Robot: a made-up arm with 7 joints. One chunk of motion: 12 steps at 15 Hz.
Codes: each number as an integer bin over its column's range. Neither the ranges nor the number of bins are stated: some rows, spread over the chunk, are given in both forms.
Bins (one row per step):
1: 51 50 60 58 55 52 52
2: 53 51 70 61 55 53 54
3: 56 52 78 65 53 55 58
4: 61 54 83 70 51 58 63
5: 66 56 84 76 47 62 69
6: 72 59 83 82 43 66 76
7: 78 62 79 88 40 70 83
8: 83 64 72 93 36 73 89
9: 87 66 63 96 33 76 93
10: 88 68 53 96 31 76 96
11: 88 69 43 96 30 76 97
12: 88 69 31 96 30 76 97
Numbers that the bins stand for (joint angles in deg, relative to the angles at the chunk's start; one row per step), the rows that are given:
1: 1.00 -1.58 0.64 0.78 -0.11 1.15 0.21
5: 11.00 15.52 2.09 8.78 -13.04 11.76 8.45
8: 22.33 38.30 1.36 16.33 -30.82 23.42 18.15
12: 25.67 52.55 -1.12 17.67 -40.52 26.61 22.03
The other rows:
2: 2.33 1.27 1.24 2.11 -0.11 2.21 1.18
3: 4.33 4.12 1.73 3.89 -3.34 4.33 3.12
4: 7.67 9.82 2.03 6.11 -6.58 7.52 5.55
6: 15.00 24.06 2.03 11.44 -19.51 16.00 11.85
7: 19.00 32.61 1.79 14.11 -24.35 20.24 15.24
9: 25.00 44.00 0.82 17.67 -35.67 26.61 20.09
10: 25.67 49.70 0.21 17.67 -38.90 26.61 21.55
11: 25.67 52.55 -0.39 17.67 -40.52 26.61 22.03

